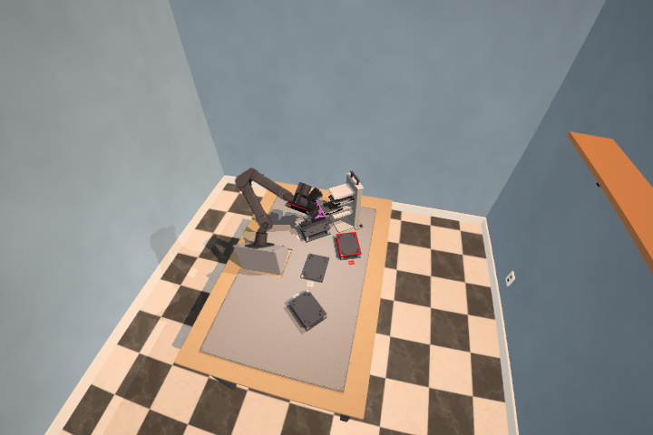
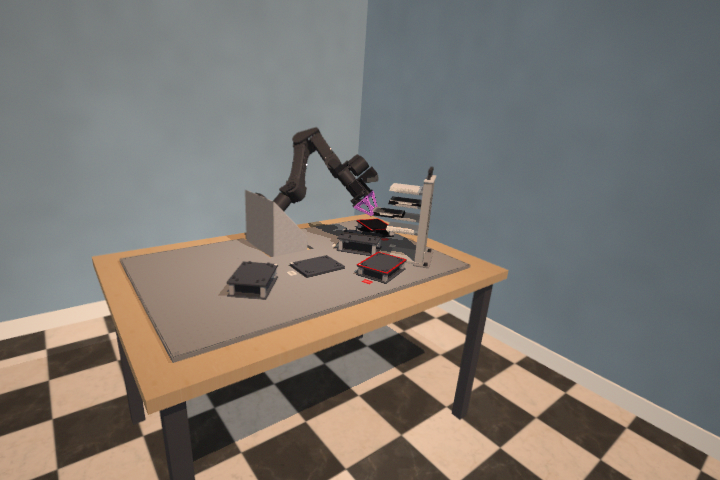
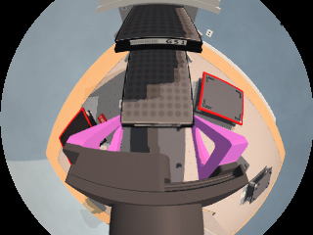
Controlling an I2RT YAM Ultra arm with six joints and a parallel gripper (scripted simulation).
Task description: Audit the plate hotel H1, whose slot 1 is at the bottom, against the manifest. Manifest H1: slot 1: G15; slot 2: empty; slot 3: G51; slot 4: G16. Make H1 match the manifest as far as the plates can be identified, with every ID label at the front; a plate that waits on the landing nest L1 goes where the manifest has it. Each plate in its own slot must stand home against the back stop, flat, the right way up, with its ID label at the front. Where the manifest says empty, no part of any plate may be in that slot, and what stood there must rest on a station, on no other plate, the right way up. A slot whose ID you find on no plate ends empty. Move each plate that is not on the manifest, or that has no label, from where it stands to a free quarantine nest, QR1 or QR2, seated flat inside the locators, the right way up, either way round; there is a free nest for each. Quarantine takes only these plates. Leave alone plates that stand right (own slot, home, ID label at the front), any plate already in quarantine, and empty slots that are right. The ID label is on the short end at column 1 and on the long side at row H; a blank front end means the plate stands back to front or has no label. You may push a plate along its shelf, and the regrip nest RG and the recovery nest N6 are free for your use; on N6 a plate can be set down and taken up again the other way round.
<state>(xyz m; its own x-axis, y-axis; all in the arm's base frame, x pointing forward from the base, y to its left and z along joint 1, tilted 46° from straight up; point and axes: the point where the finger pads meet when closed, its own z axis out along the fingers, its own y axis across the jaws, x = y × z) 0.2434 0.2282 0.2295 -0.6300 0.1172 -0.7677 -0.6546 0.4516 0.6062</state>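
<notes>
The white plate is 100 mm ahead of my hand, 80 mm to the left of it and 50 mm below it.
</notes>
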